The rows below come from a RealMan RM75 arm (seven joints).
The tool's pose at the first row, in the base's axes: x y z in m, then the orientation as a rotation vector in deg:
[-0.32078 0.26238 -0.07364 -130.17 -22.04 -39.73]
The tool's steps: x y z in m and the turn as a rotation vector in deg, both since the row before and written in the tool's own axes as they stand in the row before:
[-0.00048 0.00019 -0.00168 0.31 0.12 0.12]
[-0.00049 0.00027 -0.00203 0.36 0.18 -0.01]
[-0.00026 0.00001 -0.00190 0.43 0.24 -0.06]
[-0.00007 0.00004 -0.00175 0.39 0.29 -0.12]
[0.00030 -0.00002 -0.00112 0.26 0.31 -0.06]
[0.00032 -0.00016 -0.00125 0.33 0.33 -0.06]
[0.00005 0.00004 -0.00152 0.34 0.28 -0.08]
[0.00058 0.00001 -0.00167 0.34 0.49 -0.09]
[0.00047 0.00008 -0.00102 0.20 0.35 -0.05]
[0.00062 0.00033 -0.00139 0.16 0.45 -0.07]
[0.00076 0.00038 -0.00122 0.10 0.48 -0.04]
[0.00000 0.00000 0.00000 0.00 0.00 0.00]
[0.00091 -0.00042 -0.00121 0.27 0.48 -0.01]
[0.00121 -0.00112 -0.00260 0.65 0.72 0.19]
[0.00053 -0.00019 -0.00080 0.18 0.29 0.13]
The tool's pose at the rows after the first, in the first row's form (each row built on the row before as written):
[-0.32170 0.26102 -0.07302 -129.83 -21.93 -39.70]
[-0.32272 0.25934 -0.07225 -129.41 -21.95 -39.78]
[-0.32362 0.25794 -0.07129 -128.90 -22.02 -39.93]
[-0.32430 0.25664 -0.07034 -128.40 -22.12 -40.18]
[-0.32448 0.25585 -0.06951 -128.02 -22.11 -40.46]
[-0.32476 0.25506 -0.06852 -127.56 -22.11 -40.74]
[-0.32526 0.25391 -0.06766 -127.11 -22.16 -40.97]
[-0.32541 0.25269 -0.06639 -126.57 -22.11 -41.43]
[-0.32538 0.25189 -0.06559 -126.23 -22.05 -41.77]
[-0.32526 0.25065 -0.06465 -125.88 -21.95 -42.24]
[-0.32495 0.24951 -0.06375 -125.57 -21.78 -42.74]
[-0.32495 0.24951 -0.06375 -125.57 -21.78 -42.74]
[-0.32491 0.24890 -0.06230 -125.10 -21.63 -43.17]
[-0.32553 0.24769 -0.05954 -124.17 -21.25 -43.61]
[-0.32553 0.24721 -0.05869 -123.87 -21.01 -43.78]

